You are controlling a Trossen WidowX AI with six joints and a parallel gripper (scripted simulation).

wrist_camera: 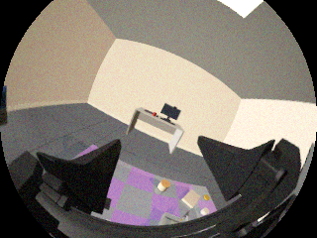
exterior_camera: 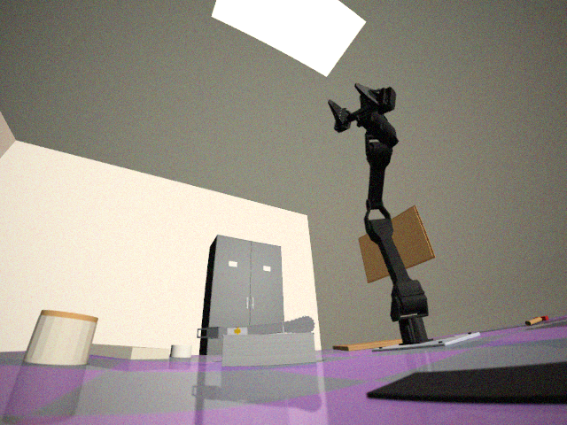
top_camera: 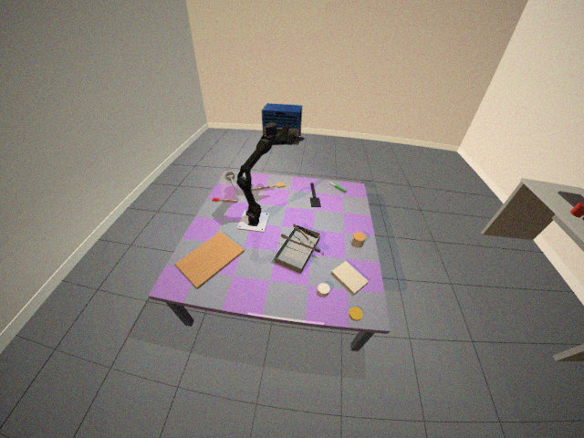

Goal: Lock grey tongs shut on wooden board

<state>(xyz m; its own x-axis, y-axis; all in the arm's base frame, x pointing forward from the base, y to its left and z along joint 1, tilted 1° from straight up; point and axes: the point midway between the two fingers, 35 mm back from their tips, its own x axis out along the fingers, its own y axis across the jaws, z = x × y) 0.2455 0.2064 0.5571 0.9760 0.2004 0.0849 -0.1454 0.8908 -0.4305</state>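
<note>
The roasting tin lies 530 mm below my gripper tip, 390 mm to the right of it and 60 mm ahead of it. From my gripper tip the other things lie so: black spatula 560 mm below, 190 mm to the left, 90 mm ahead; white cylinder 650 mm to the right, 540 mm below, 240 mm ahead; cream block 550 mm below, 540 mm to the right, 380 mm ahead.
</note>
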